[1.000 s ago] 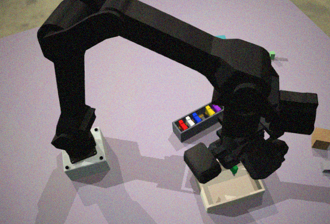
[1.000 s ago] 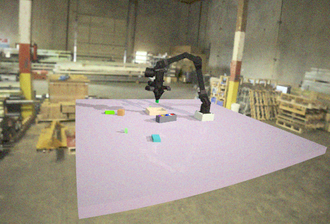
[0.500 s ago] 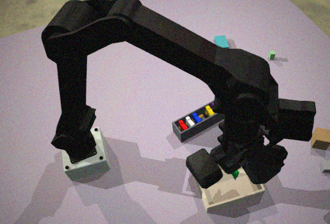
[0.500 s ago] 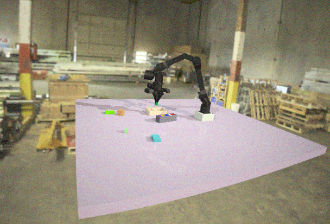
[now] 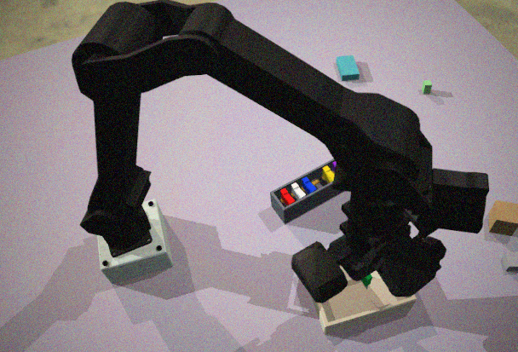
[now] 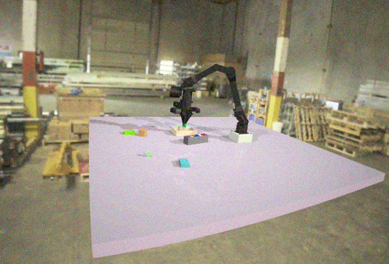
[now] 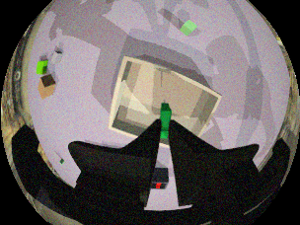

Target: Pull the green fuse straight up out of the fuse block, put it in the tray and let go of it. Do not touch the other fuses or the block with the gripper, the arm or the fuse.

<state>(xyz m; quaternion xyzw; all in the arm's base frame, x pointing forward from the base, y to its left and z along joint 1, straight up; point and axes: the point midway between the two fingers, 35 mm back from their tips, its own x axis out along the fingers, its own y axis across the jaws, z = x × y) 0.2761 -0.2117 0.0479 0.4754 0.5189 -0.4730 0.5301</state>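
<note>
Now: gripper tip 1 cm above the green fuse. From my gripper tip the other things lie so: small green cube: 34 cm ahead, 29 cm to the left, 5 cm below; tray: 6 cm below; brown block: 26 cm ahead, 4 cm below, 1 cm to the right.
</note>
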